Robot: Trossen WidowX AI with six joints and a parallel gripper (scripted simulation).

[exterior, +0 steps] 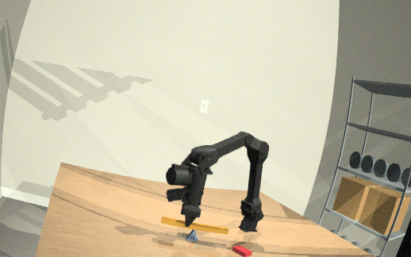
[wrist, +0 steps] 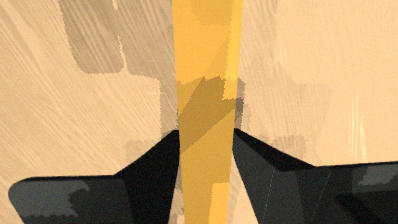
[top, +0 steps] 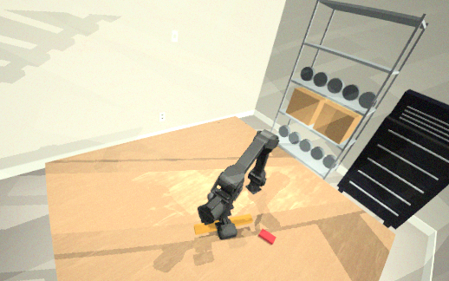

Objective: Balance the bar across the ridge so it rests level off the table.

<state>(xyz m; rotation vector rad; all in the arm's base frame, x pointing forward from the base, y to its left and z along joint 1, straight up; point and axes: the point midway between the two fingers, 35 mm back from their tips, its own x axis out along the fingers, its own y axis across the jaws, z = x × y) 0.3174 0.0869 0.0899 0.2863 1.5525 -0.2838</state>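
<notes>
The yellow bar lies 3 cm behind my gripper tip and 1 cm to the left of it. Round my gripper tip: red block (17 cm behind, 14 cm to the left, 5 cm below).
</notes>
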